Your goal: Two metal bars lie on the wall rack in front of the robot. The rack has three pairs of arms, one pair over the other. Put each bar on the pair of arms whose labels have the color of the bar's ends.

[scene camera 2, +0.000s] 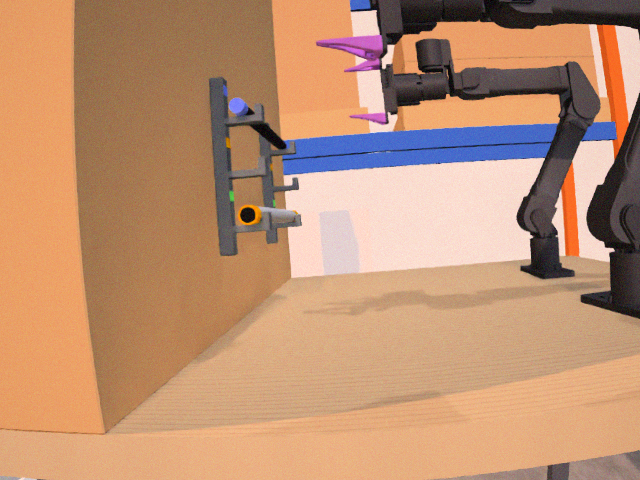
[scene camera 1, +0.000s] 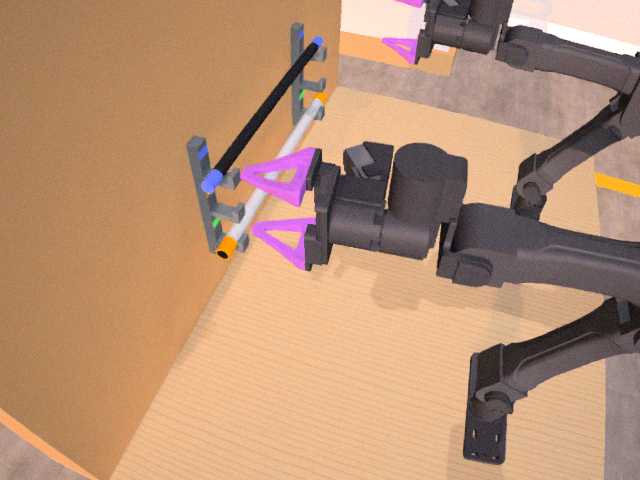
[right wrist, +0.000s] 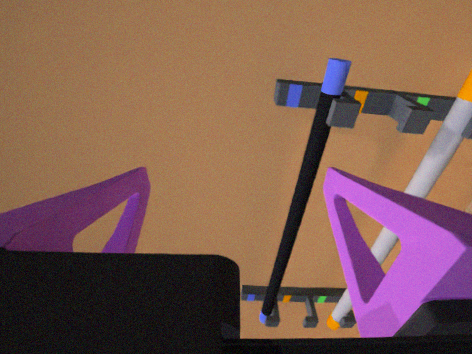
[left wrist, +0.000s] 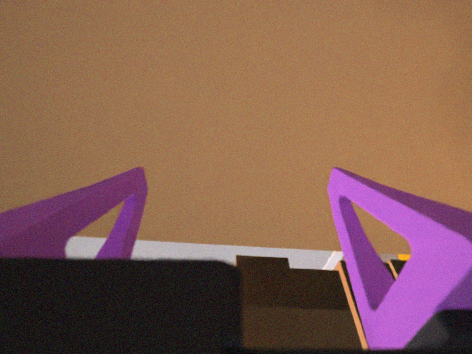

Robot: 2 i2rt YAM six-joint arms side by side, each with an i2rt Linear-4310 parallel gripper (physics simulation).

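Seen in the pictures: left gripper, between the fingertips: (scene camera 2: pixel 312 5) (scene camera 1: pixel 247 202) (left wrist: pixel 237 177); right gripper, between the fingertips: (scene camera 2: pixel 346 93) (scene camera 1: pixel 383 17) (right wrist: pixel 236 177); left arm's base, origin of its link: (scene camera 2: pixel 633 307) (scene camera 1: pixel 486 407); right arm's base, origin of its link: (scene camera 2: pixel 545 273).
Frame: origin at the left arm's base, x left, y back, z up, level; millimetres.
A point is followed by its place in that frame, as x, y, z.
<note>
The black bar with blue ends (scene camera 1: pixel 266 107) @(-306, -472, 314) (scene camera 2: pixel 268 133) @(-330, -467, 299) (right wrist: pixel 300 200) @(-426, -455, 309) lies on the rack's top pair of arms, with blue labels. The white bar with orange ends (scene camera 1: pixel 300 130) @(-445, -449, 168) (scene camera 2: pixel 279 214) @(-308, -458, 159) (right wrist: pixel 432 162) @(-496, -443, 168) lies on the bottom pair, with green labels. The middle pair, with orange labels, is empty. The rack (scene camera 1: pixel 197 170) @(-130, -526, 309) (scene camera 2: pixel 219 155) @(-131, -528, 243) (right wrist: pixel 310 95) is upright on the wall. My left gripper (scene camera 1: pixel 247 199) @(1, -391, 402) (left wrist: pixel 237 177) @(1, -391, 402) is open and empty in front of the rack's near end; neither bar shows in its wrist view. My right gripper (scene camera 1: pixel 388 19) @(-533, -309, 402) (scene camera 2: pixel 347 93) @(-533, -309, 402) (right wrist: pixel 236 177) @(-533, -309, 402) is open and empty, off the far end.
The brown wall panel (scene camera 1: pixel 103 206) @(47, -556, 401) (scene camera 2: pixel 170 206) @(71, -558, 170) rises behind the rack. The wooden table (scene camera 1: pixel 336 361) @(-30, -275, 0) (scene camera 2: pixel 387 351) @(66, -344, 0) extends below the rack and both arms. My left arm's links stretch across the right half of the scene camera 1 view, over the table.
</note>
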